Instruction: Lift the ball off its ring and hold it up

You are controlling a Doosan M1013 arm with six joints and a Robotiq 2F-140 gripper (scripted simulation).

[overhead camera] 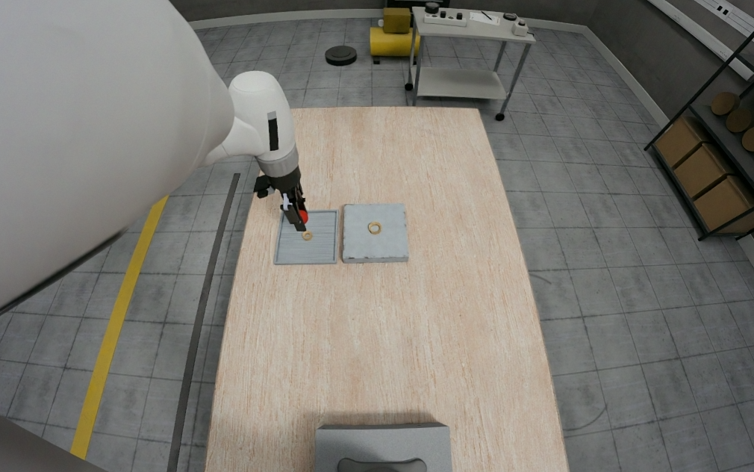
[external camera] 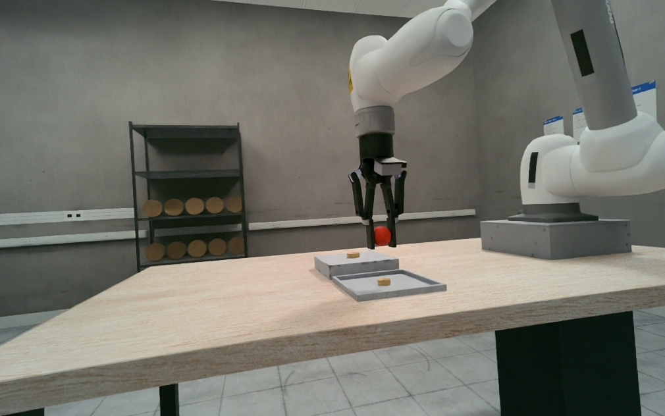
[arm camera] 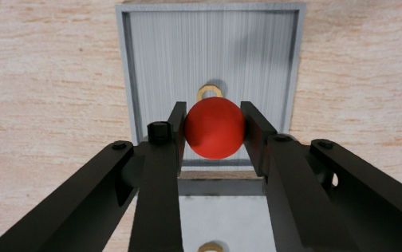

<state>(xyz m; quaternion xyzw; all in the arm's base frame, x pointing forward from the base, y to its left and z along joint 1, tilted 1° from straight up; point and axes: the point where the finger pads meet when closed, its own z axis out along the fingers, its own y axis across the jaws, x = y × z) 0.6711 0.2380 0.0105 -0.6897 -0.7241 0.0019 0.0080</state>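
Right now the red ball is 1 cm below my hand. From my hand the other things lie so: ring stand 21 cm to the right, 9 cm below, 1 cm ahead; then shallow grey tray 11 cm below.
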